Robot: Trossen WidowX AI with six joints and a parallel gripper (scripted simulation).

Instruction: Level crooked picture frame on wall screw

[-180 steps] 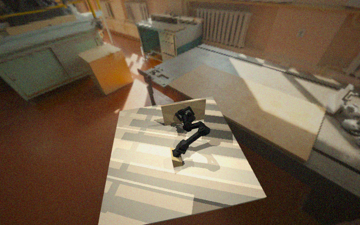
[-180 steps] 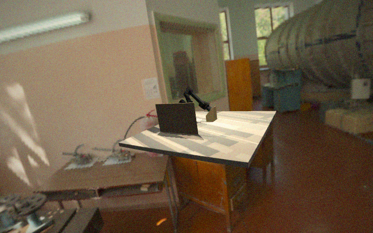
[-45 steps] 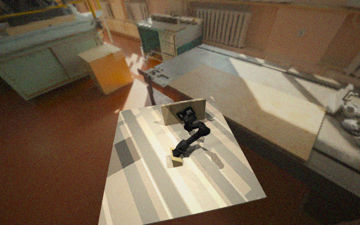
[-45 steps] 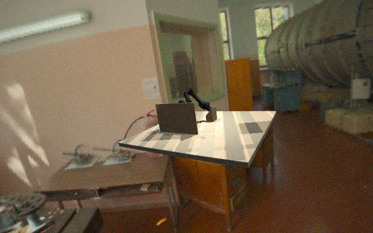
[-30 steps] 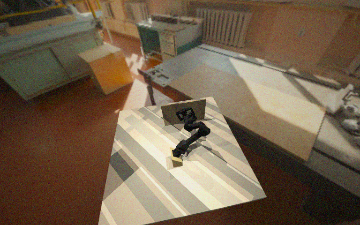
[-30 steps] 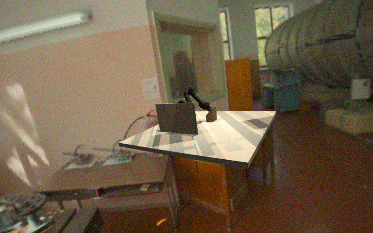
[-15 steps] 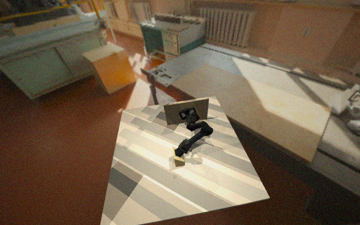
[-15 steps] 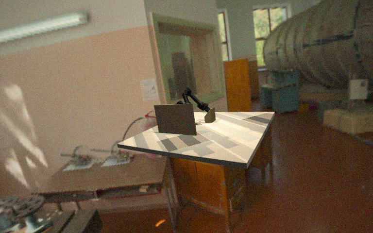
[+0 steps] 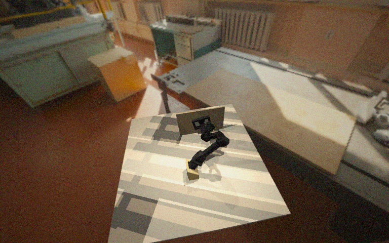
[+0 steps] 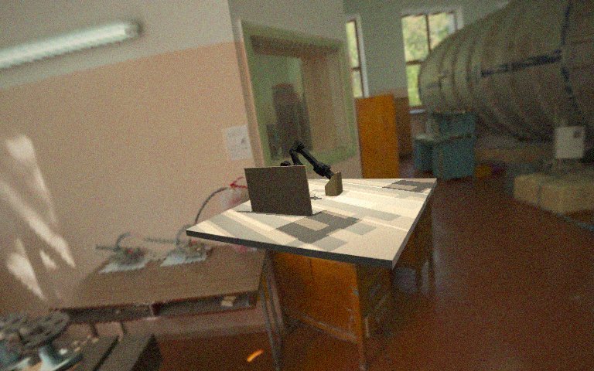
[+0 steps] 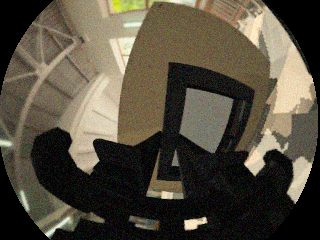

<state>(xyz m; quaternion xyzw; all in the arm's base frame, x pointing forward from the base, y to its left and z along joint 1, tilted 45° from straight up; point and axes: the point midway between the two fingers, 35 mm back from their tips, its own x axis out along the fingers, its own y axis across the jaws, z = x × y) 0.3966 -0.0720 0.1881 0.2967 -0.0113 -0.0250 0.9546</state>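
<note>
The black picture frame lies 5 cm below my gripper tip and 1 cm to the right of it. Also, from my gripper tip: tan wall board 6 cm below, 2 cm ahead.
</note>
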